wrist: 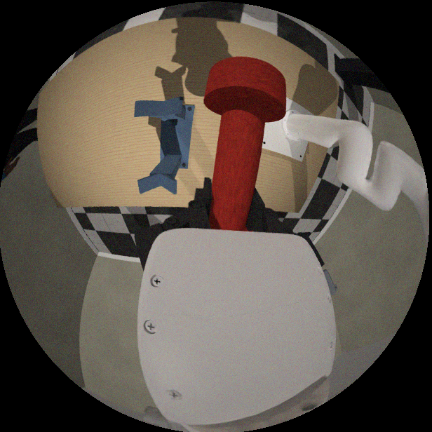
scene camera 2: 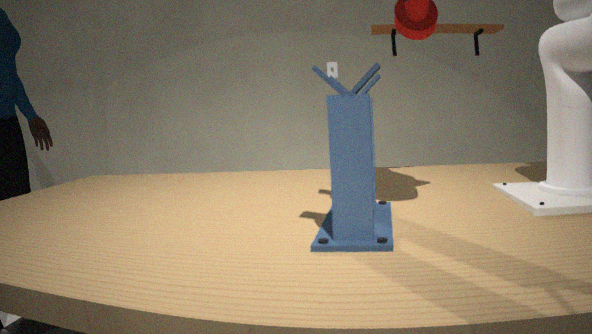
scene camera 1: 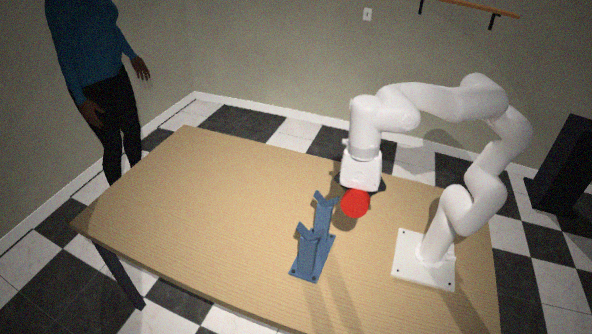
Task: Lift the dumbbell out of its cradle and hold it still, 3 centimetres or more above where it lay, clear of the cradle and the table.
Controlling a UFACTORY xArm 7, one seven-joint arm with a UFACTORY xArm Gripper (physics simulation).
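Pixels of known places: arm's base, link origin: (scene camera 2: pixel 569 189) (scene camera 1: pixel 430 254).
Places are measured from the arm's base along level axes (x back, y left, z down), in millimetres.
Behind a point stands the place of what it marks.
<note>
The red dumbbell (scene camera 1: pixel 355 203) @(x -303, y 225, z -359 mm) (scene camera 2: pixel 416 22) @(x -306, y 85, z -292 mm) (wrist: pixel 240 155) hangs in the air above the table (scene camera 1: pixel 200 200) @(x -931, y 79, z 10 mm) (scene camera 2: pixel 175 260) @(x -620, y 307, z 9 mm) (wrist: pixel 90 130), beside the cradle. In scene camera 2 its near head is higher than the cradle's forks and to their right. My gripper (scene camera 1: pixel 358 192) @(x -302, y 169, z -310 mm) (wrist: pixel 226 191) is shut on the dumbbell's handle, a black finger on each side in the wrist view. The far head is hidden by the gripper there. The blue cradle (scene camera 1: pixel 307 255) @(x -408, y 236, z -103 mm) (scene camera 2: pixel 352 165) @(x -410, y 236, z -92 mm) (wrist: pixel 185 130) stands empty on the table, with both V-shaped forks bare and apart from the dumbbell.
The arm's white base plate (scene camera 1: pixel 400 267) @(x -104, y 97, z -3 mm) (scene camera 2: pixel 555 204) @(x -88, y 119, z -3 mm) (wrist: pixel 282 142) is on the table, to the right of the cradle. A person (scene camera 1: pixel 95 65) (scene camera 2: pixel 12 130) stands past the left end of the table. A wooden rail (scene camera 1: pixel 480 7) (scene camera 2: pixel 460 28) is on the wall behind.
</note>
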